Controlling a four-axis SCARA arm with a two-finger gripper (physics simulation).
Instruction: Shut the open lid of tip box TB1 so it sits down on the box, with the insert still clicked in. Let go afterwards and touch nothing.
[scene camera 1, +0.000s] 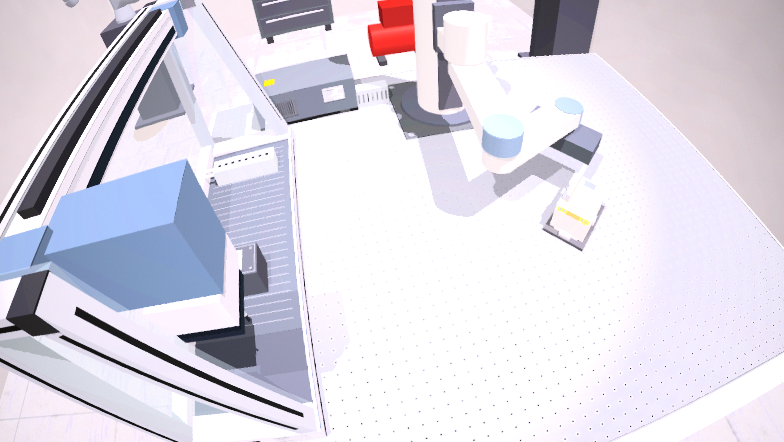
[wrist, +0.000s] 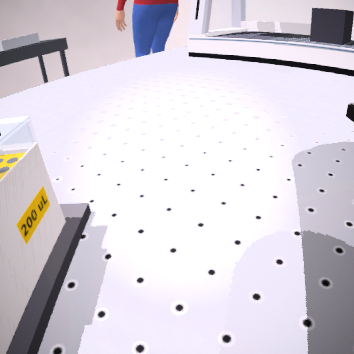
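Pixels of known places: gripper, fingertip midpoint: (scene camera 1: 533, 181) (wrist: 163, 92); arm's base, origin of the base link: (scene camera 1: 442, 105).
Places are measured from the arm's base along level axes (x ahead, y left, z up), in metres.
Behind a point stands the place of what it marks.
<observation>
Tip box TB1 (scene camera 1: 570, 226) @(x 0.560, y 0.119, z 0.047 m) (wrist: 30, 250) @(x 0.500, y 0.120, z 0.036 m) is pale, stands upright on a dark base plate (scene camera 1: 582, 246) @(x 0.601, y 0.138, z 0.021 m) (wrist: 55, 270) @(x 0.494, y 0.115, z 0.021 m) and is cut off by the left edge of the wrist view. A yellow 200 uL label (wrist: 33, 215) @(x 0.508, y 0.110, z 0.046 m) is on its side. Part of the yellow insert (wrist: 9, 161) @(x 0.525, y 0.107, z 0.070 m) shows at its top; whether it is clicked in cannot be told. The clear lid (wrist: 19, 129) @(x 0.517, y 0.099, z 0.085 m) is open, beyond the insert. My gripper is open and empty, below the dark block at the arm's end, close to the box; its fingertips cannot be made out in the scene view.
The arm's elbow (scene camera 1: 502, 137) @(x 0.486, y -0.044, z 0.260 m) stands over the perforated table (scene camera 1: 439, 307) @(x 0.646, y -0.203, z 0.013 m). A dark gripper block (scene camera 1: 581, 143) @(x 0.420, y 0.201, z 0.150 m) hangs behind the box. A framed machine with a blue housing (scene camera 1: 137, 236) @(x 0.778, y -0.505, z 0.495 m) stands at the left. A grey unit (scene camera 1: 307, 87) @(x -0.036, y -0.384, z 0.126 m) stands at the back. A black piece (wrist: 350, 112) shows at the wrist view's right edge.
</observation>
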